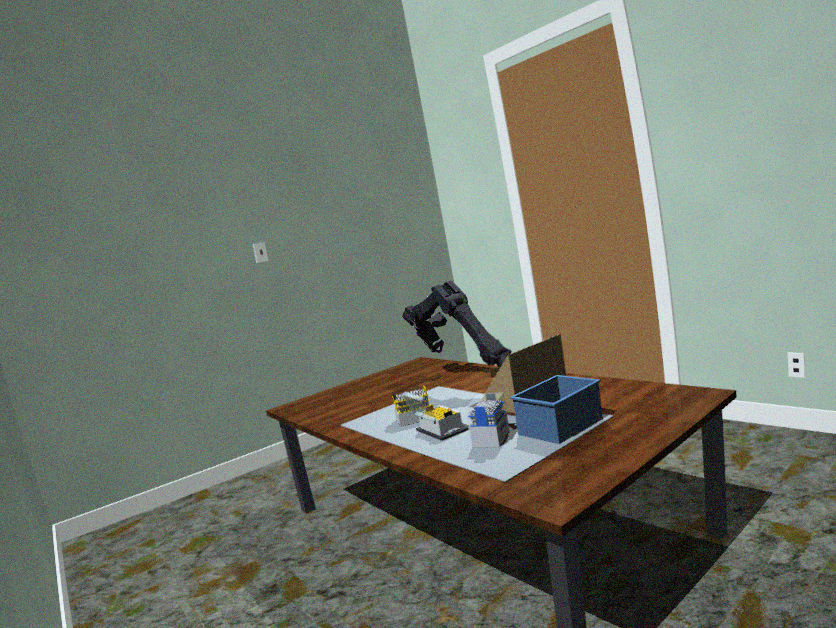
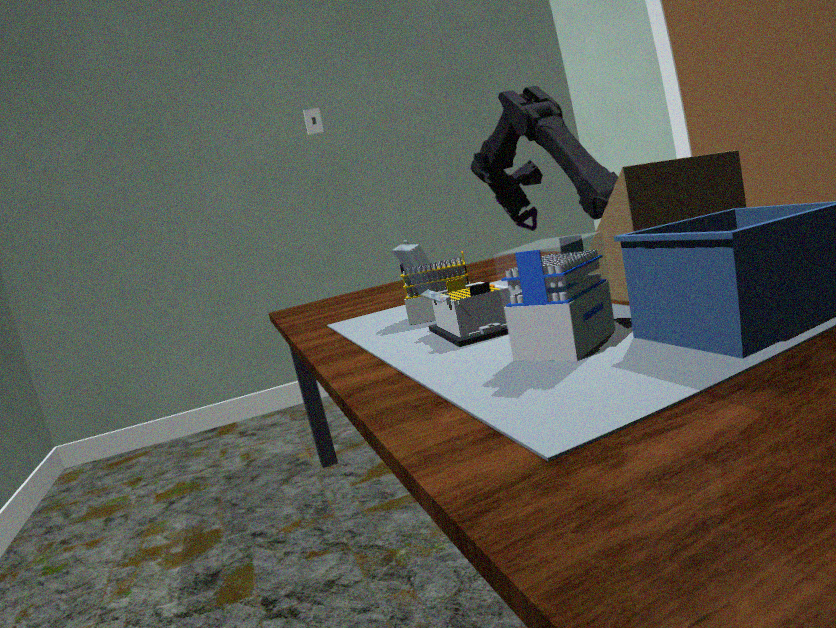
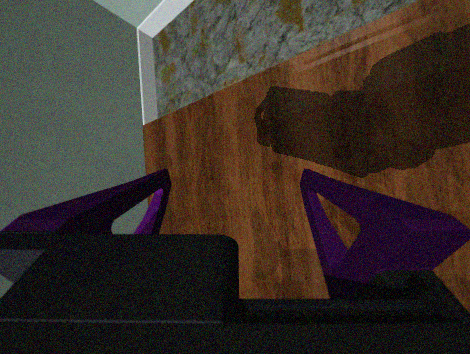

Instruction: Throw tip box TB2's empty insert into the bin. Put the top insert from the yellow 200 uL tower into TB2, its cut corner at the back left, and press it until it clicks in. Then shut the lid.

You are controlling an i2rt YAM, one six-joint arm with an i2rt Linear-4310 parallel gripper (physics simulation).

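Observation:
The yellow tower (image 1: 410, 406) (image 2: 435, 275) stands at the mat's far left, with stacked yellow inserts and tips. A pale box (image 1: 442, 425) (image 2: 478, 316) on a dark base stands beside it, with a yellow insert (image 1: 442, 413) (image 2: 461, 293) in its top and a small black block on it. Its label is unreadable, so I cannot tell for sure that it is TB2. The blue bin (image 1: 537, 423) (image 2: 675, 290) stands at the mat's right. My gripper (image 1: 437, 348) (image 2: 528, 221) (image 3: 235, 176) is open and empty, high above the table behind the boxes.
A blue tower (image 1: 487, 428) (image 2: 540, 331) stands between the pale box and the bin. Clear lid-like panels show behind it. A tall brown panel (image 1: 537, 365) (image 2: 682, 192) stands behind the bin. The light mat (image 1: 500, 465) (image 2: 540, 432) lies on the wooden table (image 1: 574, 490) (image 2: 675, 506) (image 3: 220, 150).

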